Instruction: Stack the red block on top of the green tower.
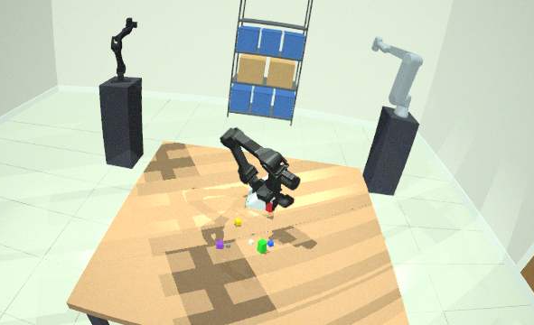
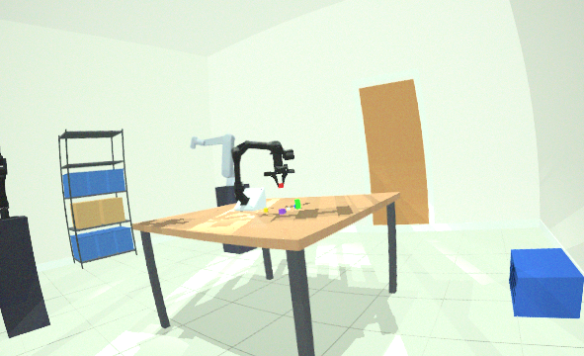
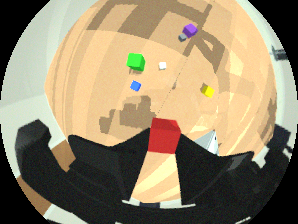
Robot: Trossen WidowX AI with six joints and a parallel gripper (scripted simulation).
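Right now my gripper tip is 8 cm short of the blue block, 3 cm to the right of it and 13 cm above it. The rest, counted from my gripper tip: white block (9 cm ahead, 6 cm to the right, 13 cm below); red block (1 cm above); yellow block (3 cm behind, 13 cm to the right, 13 cm below).
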